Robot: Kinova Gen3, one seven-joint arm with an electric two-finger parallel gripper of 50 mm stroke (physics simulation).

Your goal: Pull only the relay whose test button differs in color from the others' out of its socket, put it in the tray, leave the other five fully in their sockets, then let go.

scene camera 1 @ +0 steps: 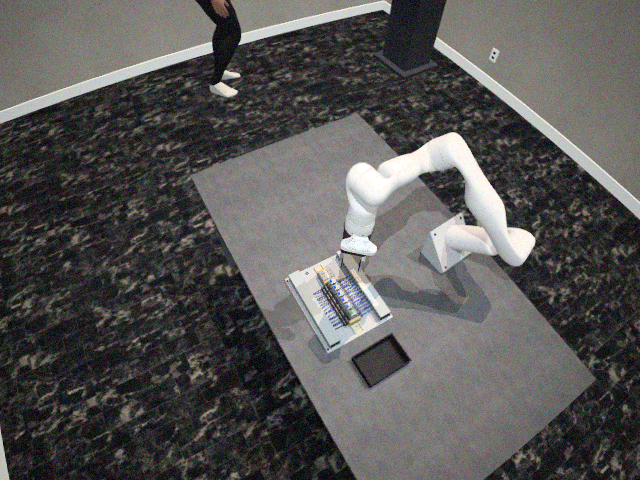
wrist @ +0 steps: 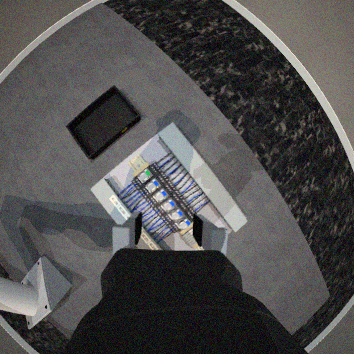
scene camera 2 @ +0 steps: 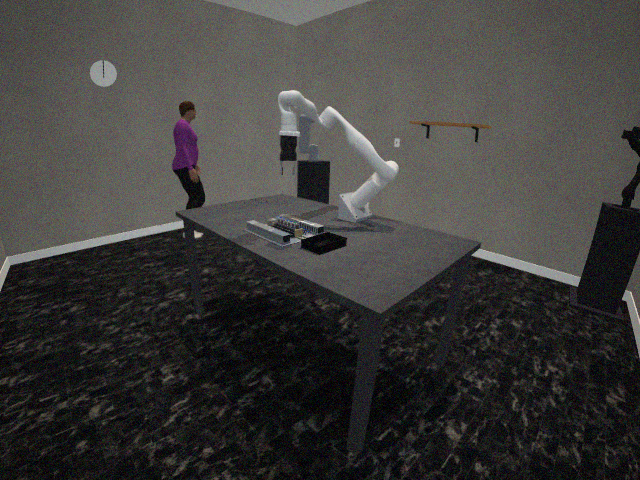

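Note:
The relay with the green test button sits in the row on the white panel, at the end nearest the tray. The other five relays, one of them mid-row, show blue buttons and stand in line with it; all six look seated in the wrist view. The black tray lies empty beside the panel. My gripper is open and empty, pointing down high above the table, toward the panel's end away from the tray. Socket details are too small to tell in the scene views.
Pale wire ducts flank the relay row on both sides, with blue wires between. The arm's white base bracket stands at the table's edge. A person stands beyond the table.

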